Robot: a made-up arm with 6 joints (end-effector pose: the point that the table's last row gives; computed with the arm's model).
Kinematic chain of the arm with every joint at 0, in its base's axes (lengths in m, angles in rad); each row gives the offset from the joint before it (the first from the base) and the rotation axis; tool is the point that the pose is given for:
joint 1: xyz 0 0 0.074 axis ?
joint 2: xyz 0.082 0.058 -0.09 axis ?
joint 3: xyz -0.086 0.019 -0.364 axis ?
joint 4: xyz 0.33 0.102 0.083 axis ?
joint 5: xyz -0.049 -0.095 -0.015 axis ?
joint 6: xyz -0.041 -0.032 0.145 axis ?
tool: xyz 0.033 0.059 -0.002
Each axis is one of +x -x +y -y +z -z.
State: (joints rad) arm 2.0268 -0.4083 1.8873 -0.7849 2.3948 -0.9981
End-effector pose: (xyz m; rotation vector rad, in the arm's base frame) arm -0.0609 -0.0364 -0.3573 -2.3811 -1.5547 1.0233
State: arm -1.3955 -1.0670 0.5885 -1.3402 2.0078 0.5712
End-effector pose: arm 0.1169 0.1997 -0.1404 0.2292 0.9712 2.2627
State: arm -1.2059 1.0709 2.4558 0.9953 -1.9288 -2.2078
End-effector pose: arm 0.2334 -0.4244 -0.0315 0.5978 -0.0860 -0.6623
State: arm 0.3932 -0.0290 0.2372 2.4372 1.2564 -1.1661
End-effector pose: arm 0.3757 0.4164 -0.2202 0.9490 -1.2904 -2.2042
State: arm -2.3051 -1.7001 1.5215 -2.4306 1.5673 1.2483
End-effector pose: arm -0.0433 -0.0467 -0.1409 0.9706 -2.0658 0.4820
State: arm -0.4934 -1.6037 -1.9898 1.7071 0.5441 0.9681
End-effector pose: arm -0.2613 0.4394 -0.4115 0.7648 2.0397 1.0515
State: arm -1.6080 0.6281 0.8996 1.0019 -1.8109 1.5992
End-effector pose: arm 0.1042 -0.3800 -0.1894 -2.4835 -1.2184 0.6941
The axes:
joint 1: +z
joint 2: -y
joint 3: +x
joint 4: +z
joint 5: +x
joint 6: -y

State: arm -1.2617 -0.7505 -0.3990 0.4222 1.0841 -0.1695
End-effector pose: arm 0.0857 -0.1420 -0.3338 1.3777 0.5023 -0.9235
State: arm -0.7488 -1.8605 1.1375 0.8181 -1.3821 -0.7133
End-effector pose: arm -0.1326 0.1910 -0.1084 0.5825 1.6571 -0.1703
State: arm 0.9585 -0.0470 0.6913 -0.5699 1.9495 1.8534
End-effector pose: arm 0.0433 0.0677 -0.4054 1.1228 -0.2314 -1.9517
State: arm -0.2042 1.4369 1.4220 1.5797 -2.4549 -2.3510
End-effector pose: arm 0.5128 0.0152 0.2133 0.6781 -0.7663 -0.7112
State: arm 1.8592 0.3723 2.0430 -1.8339 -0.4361 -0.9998
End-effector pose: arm 0.0260 0.4345 -0.1870 -1.1529 2.7815 0.5598
